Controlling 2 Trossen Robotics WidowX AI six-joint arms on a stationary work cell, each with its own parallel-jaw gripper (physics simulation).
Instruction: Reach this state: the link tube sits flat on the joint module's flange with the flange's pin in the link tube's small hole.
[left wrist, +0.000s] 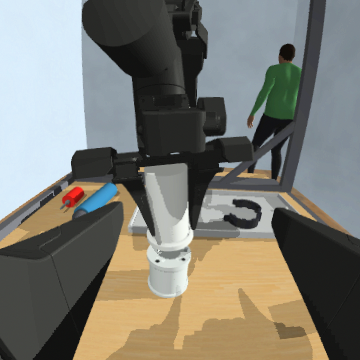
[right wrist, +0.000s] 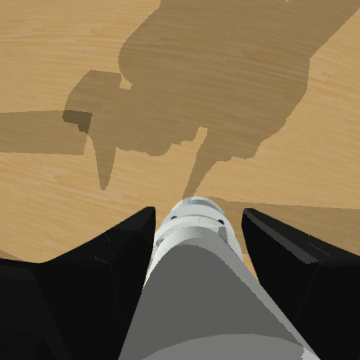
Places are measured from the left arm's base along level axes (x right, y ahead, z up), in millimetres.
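Pixels of known places: left gripper, between the fingertips: (left wrist: 199, 213); right gripper, between the fingertips: (left wrist: 173, 231) (right wrist: 198, 215); right arm's base, origin of its link: (left wrist: 187, 165).
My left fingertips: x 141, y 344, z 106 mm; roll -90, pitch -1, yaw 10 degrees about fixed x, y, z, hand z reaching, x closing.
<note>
For each thing: its top centre in the pictures, then the offset to it from my left fingertips. "spot": a spot on its surface instead.
- white joint module, centre of its top: (right wrist: 195, 244) (left wrist: 168, 249) dx -42, dy +138, dz -144 mm
- white link tube, centre of its top: (left wrist: 169, 164) dx -45, dy +137, dz -18 mm
- grey tray, centre of its top: (left wrist: 219, 206) dx +37, dy +387, dz -191 mm
- black open ring, a spot on its surface: (left wrist: 256, 215) spot: dx +122, dy +342, dz -182 mm
- blue cylinder, a spot on its surface: (left wrist: 98, 199) spot: dx -251, dy +303, dz -173 mm
- red cylinder, centre of its top: (left wrist: 68, 193) dx -341, dy +310, dz -173 mm
The white joint module (left wrist: 168, 280) (right wrist: 197, 207) stands upright on the table, its flange with dark holes facing up. The white link tube (left wrist: 169, 207) (right wrist: 205, 295) is held nearly upright above it, slightly tilted. In the left wrist view the tube's lower rim is close over the back part of the flange, with a narrow gap at the front. The pin and the small hole cannot be made out. My right gripper (left wrist: 173, 231) (right wrist: 198, 215) is shut on the link tube. My left gripper is open and empty, its fingers wide apart in front of the module.
A grey tray (left wrist: 210, 233) holding a black open ring (left wrist: 256, 215) lies behind the module. A blue cylinder (left wrist: 98, 199) and a red cylinder (left wrist: 74, 196) lie at the back left. A dark frame post (left wrist: 306, 95) rises at the back right, with a person (left wrist: 283, 92) beyond it.
</note>
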